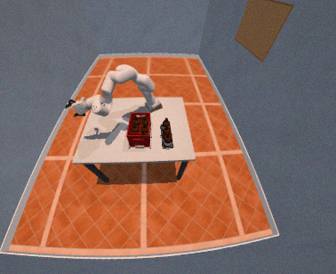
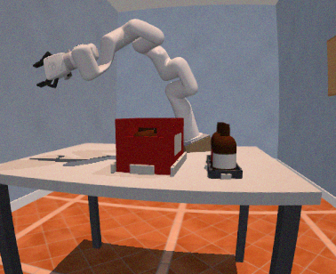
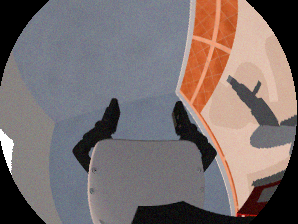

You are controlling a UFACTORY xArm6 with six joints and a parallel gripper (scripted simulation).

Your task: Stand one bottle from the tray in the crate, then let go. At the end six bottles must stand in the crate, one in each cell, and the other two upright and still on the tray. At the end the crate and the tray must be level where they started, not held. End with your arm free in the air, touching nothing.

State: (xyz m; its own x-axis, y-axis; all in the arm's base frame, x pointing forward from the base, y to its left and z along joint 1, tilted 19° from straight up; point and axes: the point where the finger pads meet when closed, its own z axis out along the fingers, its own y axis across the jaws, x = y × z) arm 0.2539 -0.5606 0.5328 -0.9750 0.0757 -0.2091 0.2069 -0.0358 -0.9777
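Right now my hand is 16 cm short of the brown bottle, 75 cm to the right of it and 28 cm above it. Round my hand: red crate 9 cm ahead, 51 cm to the left, 28 cm below; then tray 16 cm ahead, 75 cm to the left, 36 cm below.
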